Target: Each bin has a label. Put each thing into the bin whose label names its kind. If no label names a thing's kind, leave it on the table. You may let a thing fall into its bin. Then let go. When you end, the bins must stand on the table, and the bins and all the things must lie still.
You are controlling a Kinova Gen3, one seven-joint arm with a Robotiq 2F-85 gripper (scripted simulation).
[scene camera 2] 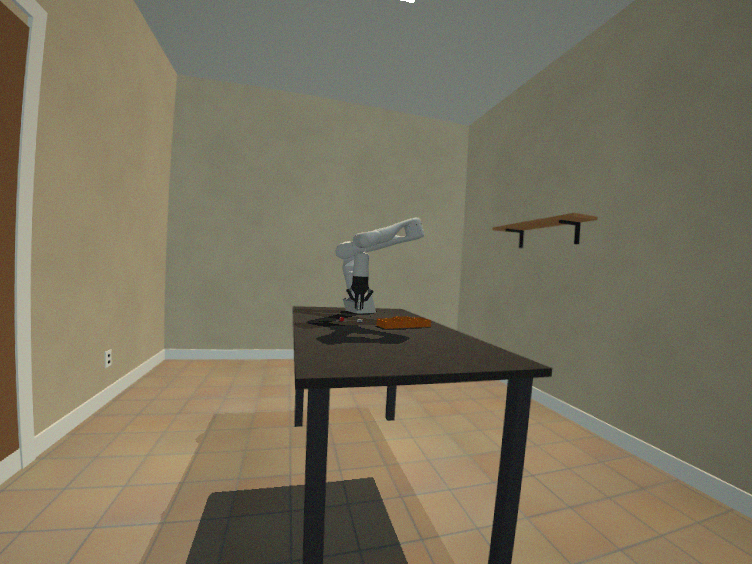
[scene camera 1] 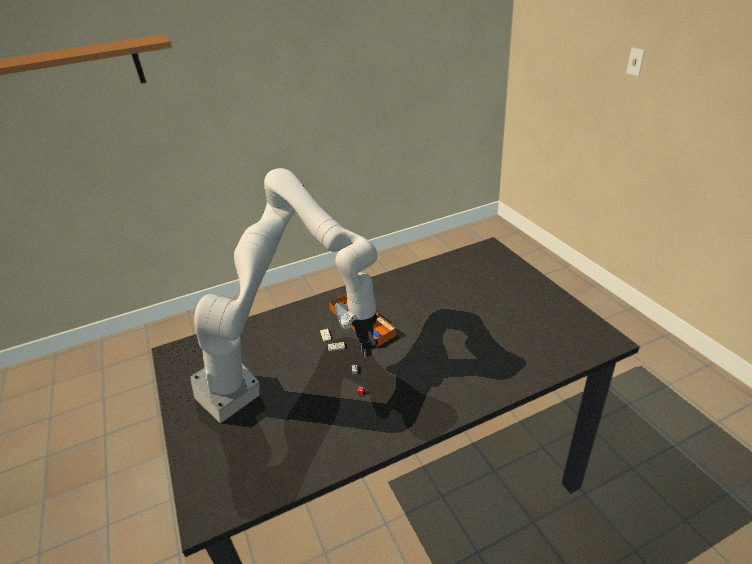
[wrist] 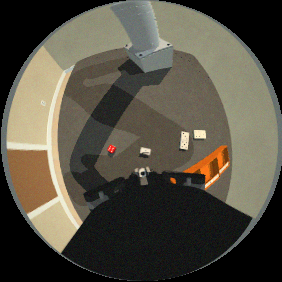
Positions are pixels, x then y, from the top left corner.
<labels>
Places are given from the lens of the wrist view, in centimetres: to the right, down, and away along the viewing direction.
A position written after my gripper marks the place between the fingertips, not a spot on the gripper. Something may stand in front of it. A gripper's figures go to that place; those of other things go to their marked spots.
my gripper (wrist: 142,172): 0, 6, 16
orange bin (wrist: 210,165): 24, 9, 22
</labels>
